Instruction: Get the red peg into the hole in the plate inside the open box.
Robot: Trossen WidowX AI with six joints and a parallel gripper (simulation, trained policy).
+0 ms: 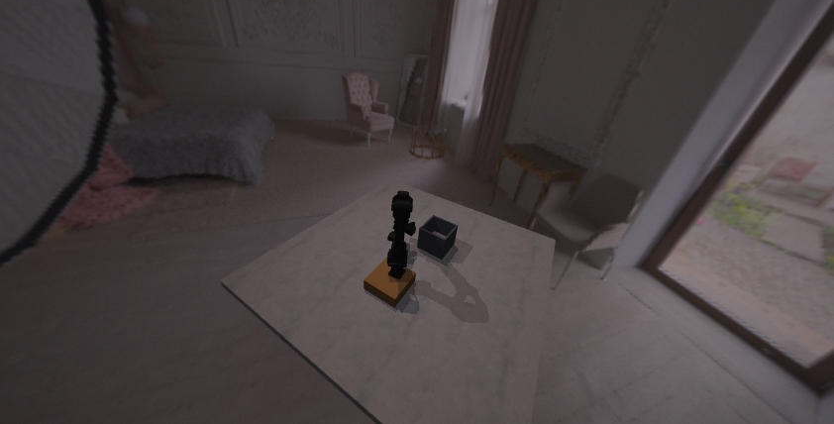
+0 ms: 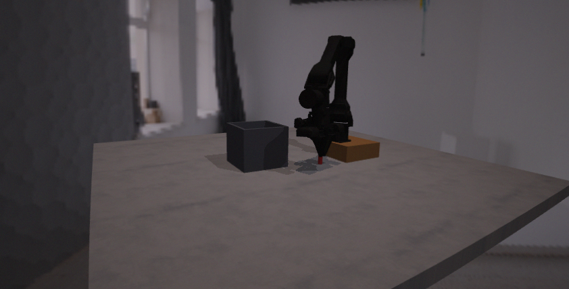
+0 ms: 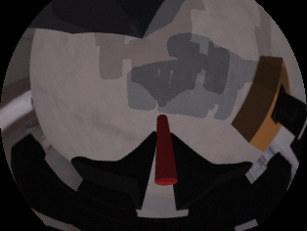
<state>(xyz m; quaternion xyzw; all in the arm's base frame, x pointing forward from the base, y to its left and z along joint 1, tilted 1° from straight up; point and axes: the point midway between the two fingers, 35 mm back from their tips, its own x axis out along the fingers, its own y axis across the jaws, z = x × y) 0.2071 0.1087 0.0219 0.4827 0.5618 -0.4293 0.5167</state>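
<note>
Right now my gripper tip is 20 cm to the left of the pale plate and 12 cm short of it. Also, from my gripper tip: red peg (1 cm to the right, 1 cm above).
</note>
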